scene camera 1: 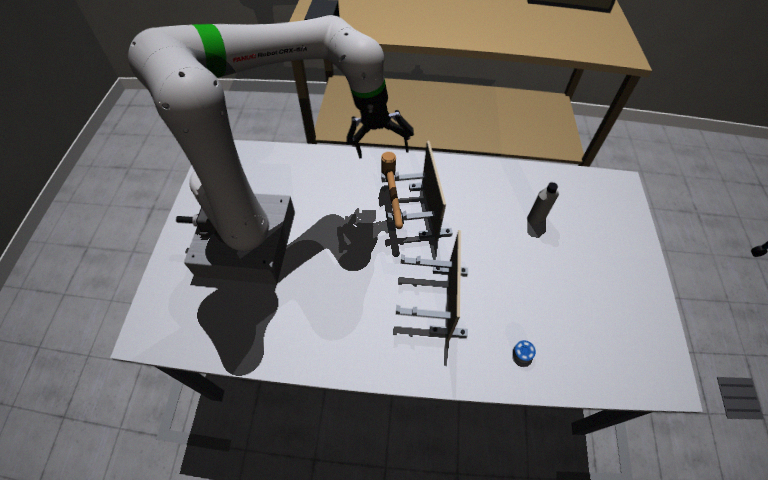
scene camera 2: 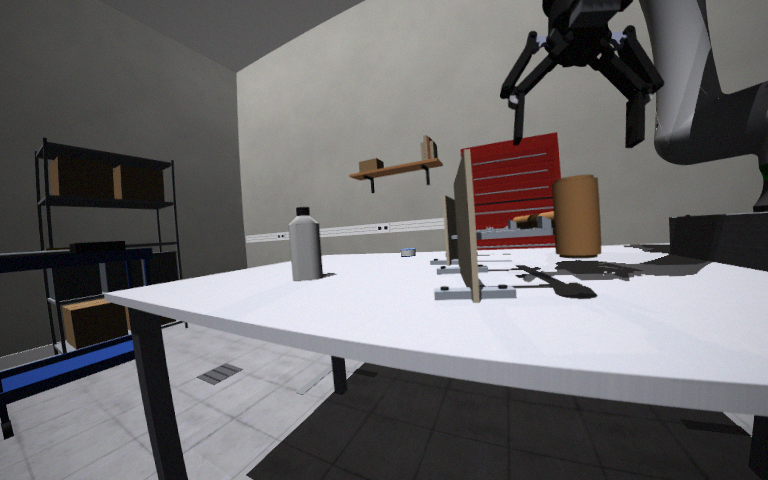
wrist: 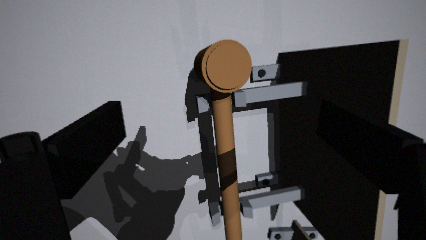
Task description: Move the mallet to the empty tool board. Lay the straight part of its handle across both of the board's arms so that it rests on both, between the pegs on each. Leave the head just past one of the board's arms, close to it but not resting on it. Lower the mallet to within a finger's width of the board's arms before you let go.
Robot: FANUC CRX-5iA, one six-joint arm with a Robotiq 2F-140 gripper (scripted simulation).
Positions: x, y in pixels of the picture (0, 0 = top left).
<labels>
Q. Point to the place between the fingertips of my gripper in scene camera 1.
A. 383, 152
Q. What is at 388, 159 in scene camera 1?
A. A wooden mallet.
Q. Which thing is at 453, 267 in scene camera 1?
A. A tool board.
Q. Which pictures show the grey bottle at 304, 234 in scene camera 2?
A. Scene camera 1 and scene camera 2 only.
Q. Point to a tool board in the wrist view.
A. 368, 77
</labels>
